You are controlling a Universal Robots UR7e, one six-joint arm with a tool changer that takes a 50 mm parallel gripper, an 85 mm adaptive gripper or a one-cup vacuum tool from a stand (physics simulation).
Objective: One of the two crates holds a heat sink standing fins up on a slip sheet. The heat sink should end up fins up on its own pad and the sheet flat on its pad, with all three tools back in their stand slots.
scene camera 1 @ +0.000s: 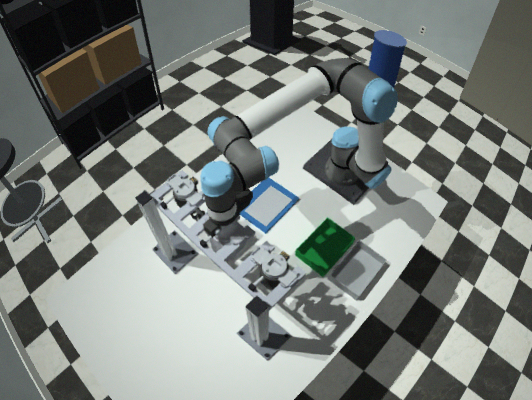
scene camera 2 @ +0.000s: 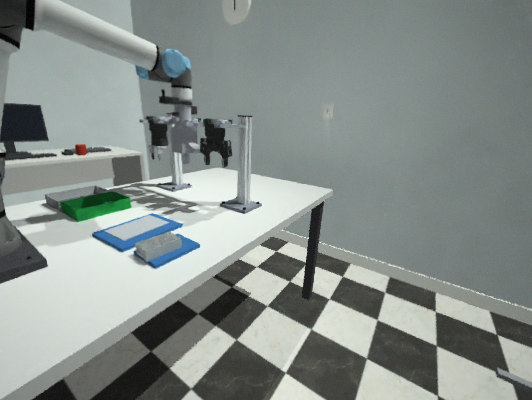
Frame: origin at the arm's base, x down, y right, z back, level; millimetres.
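Seen in the pictures: hand, tool point: (scene camera 2: 183, 117); arm's base, link origin: (scene camera 1: 342, 170).
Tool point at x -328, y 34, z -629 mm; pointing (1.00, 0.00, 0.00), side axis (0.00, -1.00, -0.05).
Note:
Pixels of each thing's middle, then the offset from my tool point to it. "*": a spot on its surface instead.
- grey heat sink, body centre: (scene camera 2: 159, 245) dy +284, dx +335, dz +356 mm
- pale sheet, body centre: (scene camera 2: 138, 226) (scene camera 1: 268, 205) dy +101, dx +350, dz +304 mm
- vacuum tool, surface spot: (scene camera 2: 186, 159) * dy +14, dx +171, dz +10 mm
- green crate, body centre: (scene camera 1: 325, 246) (scene camera 2: 97, 204) dy -181, dx +339, dz +294 mm
- grey crate, body centre: (scene camera 1: 357, 269) (scene camera 2: 79, 197) dy -332, dx +339, dz +292 mm
The grey heat sink (scene camera 2: 159, 246) sits on its blue pad (scene camera 2: 189, 245); its fins are too blurred to tell. In scene camera 1 the arm hides it. The pale sheet (scene camera 1: 269, 206) (scene camera 2: 134, 228) lies flat on the other blue pad (scene camera 1: 294, 199) (scene camera 2: 121, 246). The arm's wrist is over the middle slot of the tool stand (scene camera 1: 227, 269) (scene camera 2: 244, 165). My vacuum tool (scene camera 2: 186, 159) is at that slot under the wrist, with nothing on its cup; whether it is locked to the wrist is unclear. The adaptive gripper (scene camera 1: 183, 188) (scene camera 2: 216, 139) and the parallel gripper (scene camera 1: 274, 267) (scene camera 2: 159, 136) hang in the outer slots.
The green crate (scene camera 1: 309, 261) (scene camera 2: 102, 209) and the grey crate (scene camera 1: 376, 280) (scene camera 2: 52, 200) stand side by side on the table, and no heat sink shows in them. The stand's two posts rise from the table. A desk with a monitor (scene camera 2: 25, 122) stands beyond.

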